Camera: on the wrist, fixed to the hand. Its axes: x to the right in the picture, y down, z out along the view.
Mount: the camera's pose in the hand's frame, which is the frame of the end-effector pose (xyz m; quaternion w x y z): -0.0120 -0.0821 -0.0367 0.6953 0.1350 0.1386 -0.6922
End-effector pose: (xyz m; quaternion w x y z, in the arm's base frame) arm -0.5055 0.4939 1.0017 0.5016 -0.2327 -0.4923 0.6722
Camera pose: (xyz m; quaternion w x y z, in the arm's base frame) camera -0.4347 0.4998 1.0581 0.9137 0.1535 -0.3431 0.1544
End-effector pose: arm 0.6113 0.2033 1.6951 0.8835 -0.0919 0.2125 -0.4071
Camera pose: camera 0.5320 0.1593 1.6935 0.3155 -0.0353 0.1516 -0.9361
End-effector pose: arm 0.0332 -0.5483 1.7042 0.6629 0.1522 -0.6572 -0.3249
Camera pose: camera 0.0508 -0.6100 1.6400 0.3065 0.6952 -0.3036 -0.5749
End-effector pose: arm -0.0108 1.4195 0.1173 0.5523 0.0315 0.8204 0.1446
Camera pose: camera -0.0309 1.3310 0.1185 0.3661 -0.4915 0.6883 -0.3881
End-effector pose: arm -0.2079 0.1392 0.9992 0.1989 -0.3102 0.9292 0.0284
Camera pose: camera -0.1638 0.0733 1.0434 0.0710 -0.8359 0.4627 -0.2864
